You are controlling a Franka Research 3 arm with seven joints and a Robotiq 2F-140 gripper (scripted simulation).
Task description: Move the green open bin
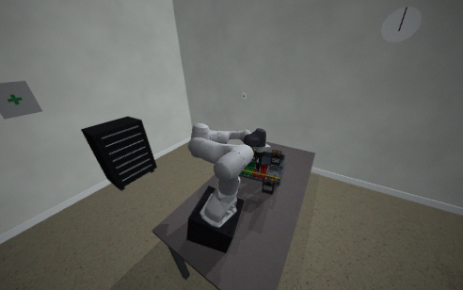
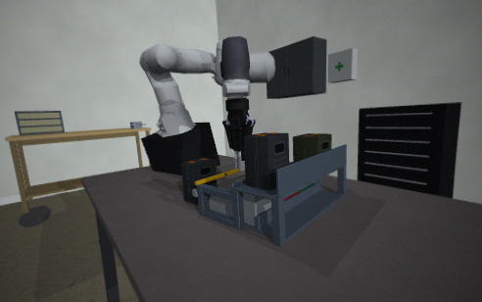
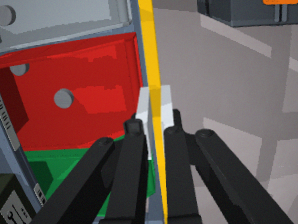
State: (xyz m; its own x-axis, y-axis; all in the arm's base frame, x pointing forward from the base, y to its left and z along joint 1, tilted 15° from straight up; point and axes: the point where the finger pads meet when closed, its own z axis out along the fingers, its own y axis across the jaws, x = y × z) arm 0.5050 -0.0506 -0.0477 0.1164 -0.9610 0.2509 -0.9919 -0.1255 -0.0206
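My hand is 100 mm short of the red bin, 80 mm above it and 10 mm to the right of it. The rest, counted from my hand: yellow strip: 30 mm below; then grey bin: 120 mm ahead, 100 mm to the right, 80 mm below; then green open bin: 120 mm to the left, 90 mm ahead, 80 mm below.
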